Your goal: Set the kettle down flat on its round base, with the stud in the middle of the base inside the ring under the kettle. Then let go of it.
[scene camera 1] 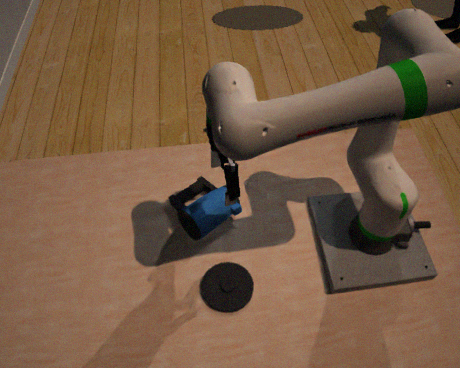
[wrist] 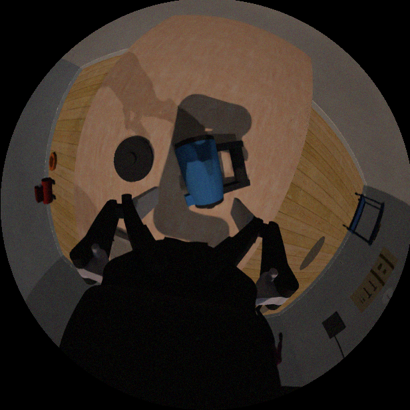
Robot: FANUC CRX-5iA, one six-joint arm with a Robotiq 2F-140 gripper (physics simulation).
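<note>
The blue kettle (scene camera 1: 209, 212) (wrist: 202, 172) lies on its side on the table, apart from its base. Its black handle (scene camera 1: 187, 194) (wrist: 240, 167) points to the back left in the scene view, and its dark underside is turned to the front left. The ring under the kettle cannot be made out. The round black base (scene camera 1: 214, 296) (wrist: 142, 169) lies flat in front of the kettle, with its small stud (scene camera 1: 228, 285) (wrist: 132, 158) facing up. My gripper (scene camera 1: 225, 184) (wrist: 194, 200) is open and empty, above the kettle's spout end, with its fingers spread wide to either side.
The wooden table (scene camera 1: 75, 225) (wrist: 235, 60) carries the kettle and base. The robot's grey mounting plate (scene camera 1: 345, 272) is to the right of them in the scene view. The arm reaches in over the back of the table, and its shadow falls around the kettle.
</note>
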